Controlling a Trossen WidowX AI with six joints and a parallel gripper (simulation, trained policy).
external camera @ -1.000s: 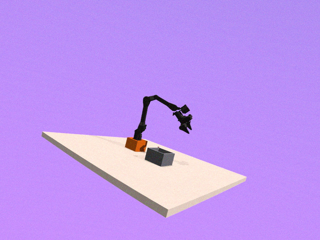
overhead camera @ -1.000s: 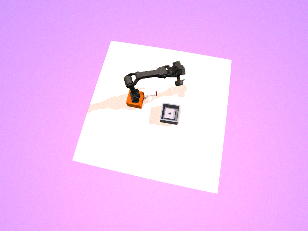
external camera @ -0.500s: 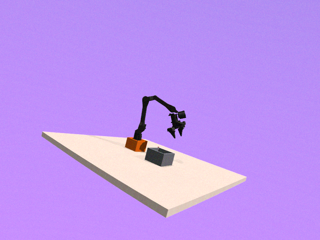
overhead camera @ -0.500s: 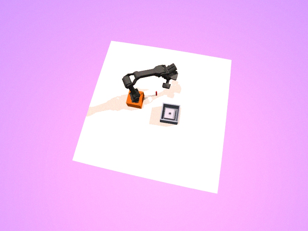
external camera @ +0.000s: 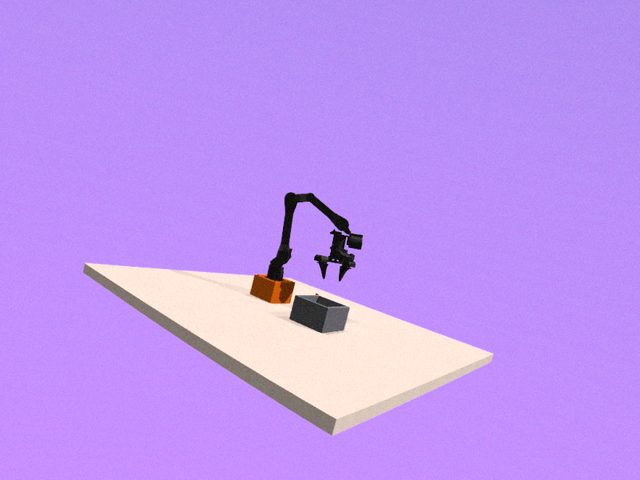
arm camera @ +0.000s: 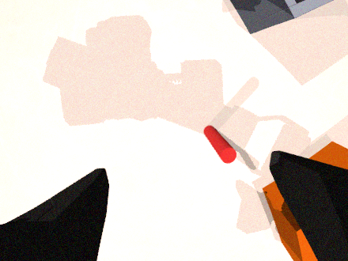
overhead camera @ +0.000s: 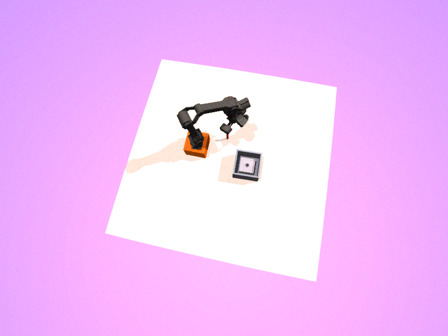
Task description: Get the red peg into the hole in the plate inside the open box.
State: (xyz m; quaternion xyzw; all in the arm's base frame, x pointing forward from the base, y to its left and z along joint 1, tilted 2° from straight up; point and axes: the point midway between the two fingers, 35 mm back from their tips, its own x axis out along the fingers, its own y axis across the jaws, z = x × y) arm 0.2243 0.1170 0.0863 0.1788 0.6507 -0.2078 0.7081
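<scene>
Now: gripper tip 40 mm past the red peg, 20 mm to the left of it and 120 mm above it. Also, from my gripper tip: grey box 100 mm ahead, 210 mm to the right, 130 mm below.
</scene>
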